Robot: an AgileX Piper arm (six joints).
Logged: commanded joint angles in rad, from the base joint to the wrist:
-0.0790 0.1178 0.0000 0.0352 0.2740 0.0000
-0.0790 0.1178 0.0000 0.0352 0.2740 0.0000
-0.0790 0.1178 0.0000 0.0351 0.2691 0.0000
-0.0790 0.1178 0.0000 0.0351 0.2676 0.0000
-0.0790 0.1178 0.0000 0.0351 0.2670 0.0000
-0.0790 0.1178 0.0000 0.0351 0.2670 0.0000
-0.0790 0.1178 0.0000 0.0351 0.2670 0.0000
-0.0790 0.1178 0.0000 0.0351 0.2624 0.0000
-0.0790 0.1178 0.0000 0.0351 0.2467 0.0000
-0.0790 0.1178 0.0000 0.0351 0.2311 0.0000
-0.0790 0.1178 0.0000 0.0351 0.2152 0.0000
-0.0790 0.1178 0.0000 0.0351 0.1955 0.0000
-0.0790 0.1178 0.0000 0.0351 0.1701 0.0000
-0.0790 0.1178 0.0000 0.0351 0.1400 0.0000
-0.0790 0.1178 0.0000 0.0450 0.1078 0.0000
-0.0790 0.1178 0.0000 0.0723 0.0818 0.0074
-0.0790 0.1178 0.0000 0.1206 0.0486 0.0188
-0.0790 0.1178 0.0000 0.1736 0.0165 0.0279
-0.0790 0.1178 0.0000 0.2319 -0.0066 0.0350
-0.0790 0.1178 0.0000 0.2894 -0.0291 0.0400
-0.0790 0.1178 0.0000 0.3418 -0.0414 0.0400
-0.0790 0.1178 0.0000 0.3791 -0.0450 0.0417
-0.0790 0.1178 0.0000 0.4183 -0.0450 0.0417
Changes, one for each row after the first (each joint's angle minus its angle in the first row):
0.0000 0.0000 0.0000 0.0000 0.0000 0.0000
0.0000 0.0000 0.0000 -0.0001 -0.0049 0.0000
0.0000 0.0000 0.0000 -0.0001 -0.0064 0.0000
0.0000 0.0000 0.0000 -0.0001 -0.0070 0.0000
0.0000 0.0000 0.0000 -0.0001 -0.0070 0.0000
0.0000 0.0000 0.0000 -0.0001 -0.0070 0.0000
0.0000 0.0000 0.0000 -0.0001 -0.0116 0.0000
0.0000 0.0000 0.0000 -0.0001 -0.0273 0.0000
0.0000 0.0000 0.0000 -0.0001 -0.0429 0.0000
0.0000 0.0000 0.0000 -0.0001 -0.0588 0.0000
0.0000 0.0000 0.0000 -0.0001 -0.0785 0.0000
0.0000 0.0000 0.0000 -0.0001 -0.1039 0.0000
0.0000 0.0000 0.0000 -0.0001 -0.1340 0.0000
0.0000 0.0000 0.0000 0.0098 -0.1662 0.0000
0.0000 0.0000 0.0000 0.0371 -0.1922 0.0074
0.0000 0.0000 0.0000 0.0854 -0.2254 0.0188
0.0000 0.0000 0.0000 0.1384 -0.2575 0.0279
0.0000 0.0000 0.0000 0.1967 -0.2806 0.0350
0.0000 0.0000 0.0000 0.2542 -0.3031 0.0400
0.0000 0.0000 0.0000 0.3066 -0.3154 0.0400
0.0000 0.0000 0.0000 0.3439 -0.3190 0.0417
0.0000 0.0000 0.0000 0.3831 -0.3190 0.0417

